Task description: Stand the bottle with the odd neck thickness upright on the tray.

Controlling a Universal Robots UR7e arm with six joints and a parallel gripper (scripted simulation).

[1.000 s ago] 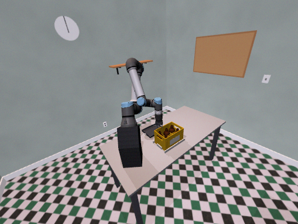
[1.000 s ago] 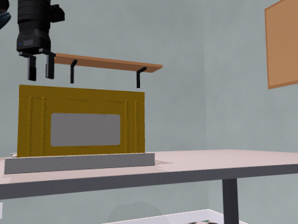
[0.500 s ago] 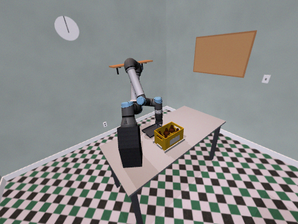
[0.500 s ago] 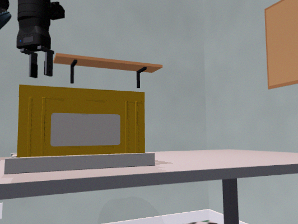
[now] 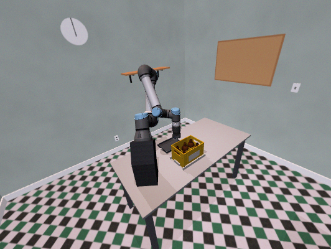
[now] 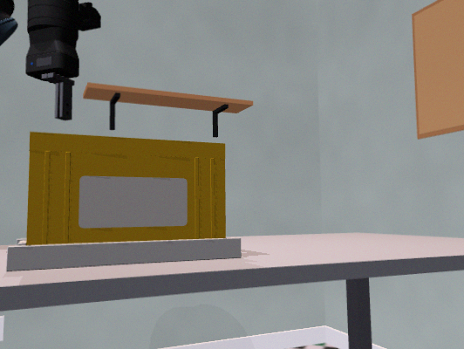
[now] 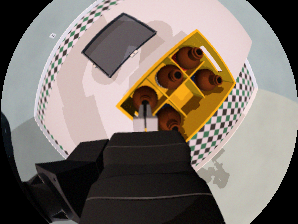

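Right now the brown bottle is 18 cm ahead of my hand, 3 cm to the left of it and 16 cm below it. From my hand the other things lie so: dark tray 5 cm ahead, 25 cm to the left, 23 cm below; crate 10 cm ahead, 3 cm to the right, 16 cm below.
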